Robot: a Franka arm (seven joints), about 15 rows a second.
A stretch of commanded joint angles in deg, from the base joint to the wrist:
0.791 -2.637 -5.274 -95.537 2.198 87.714 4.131
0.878 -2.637 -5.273 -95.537 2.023 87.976 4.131
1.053 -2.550 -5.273 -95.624 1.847 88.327 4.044
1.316 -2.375 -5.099 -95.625 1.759 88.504 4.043
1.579 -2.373 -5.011 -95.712 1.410 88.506 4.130
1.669 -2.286 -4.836 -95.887 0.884 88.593 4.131
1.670 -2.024 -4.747 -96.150 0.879 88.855 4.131
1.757 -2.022 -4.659 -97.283 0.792 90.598 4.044
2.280 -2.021 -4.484 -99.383 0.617 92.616 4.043
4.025 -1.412 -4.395 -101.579 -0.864 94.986 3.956
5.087 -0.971 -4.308 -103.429 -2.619 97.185 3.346
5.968 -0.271 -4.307 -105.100 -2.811 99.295 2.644
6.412 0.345 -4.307 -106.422 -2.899 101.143 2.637
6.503 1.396 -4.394 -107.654 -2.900 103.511 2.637
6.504 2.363 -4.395 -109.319 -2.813 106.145 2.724
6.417 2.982 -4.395 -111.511 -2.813 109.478 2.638
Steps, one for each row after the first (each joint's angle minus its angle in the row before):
0.087 0.000 0.001 0.000 -0.175 0.262 0.000
0.175 0.087 0.000 -0.087 -0.176 0.351 -0.087
0.263 0.175 0.174 -0.001 -0.088 0.177 -0.001
0.263 0.002 0.088 -0.087 -0.349 0.002 0.087
0.090 0.087 0.175 -0.175 -0.526 0.087 0.001
0.001 0.262 0.089 -0.263 -0.005 0.262 0.000
0.087 0.002 0.088 -1.133 -0.087 1.743 -0.087
0.523 0.001 0.175 -2.100 -0.175 2.018 -0.001
1.745 0.609 0.089 -2.196 -1.481 2.370 -0.087
1.062 0.441 0.087 -1.850 -1.755 2.199 -0.610
0.881 0.700 0.001 -1.671 -0.192 2.110 -0.702
0.444 0.616 0.000 -1.322 -0.088 1.848 -0.007
0.091 1.051 -0.087 -1.232 -0.001 2.368 0.000
0.001 0.967 -0.001 -1.665 0.087 2.634 0.087
-0.087 0.619 0.000 -2.192 0.000 3.333 -0.086

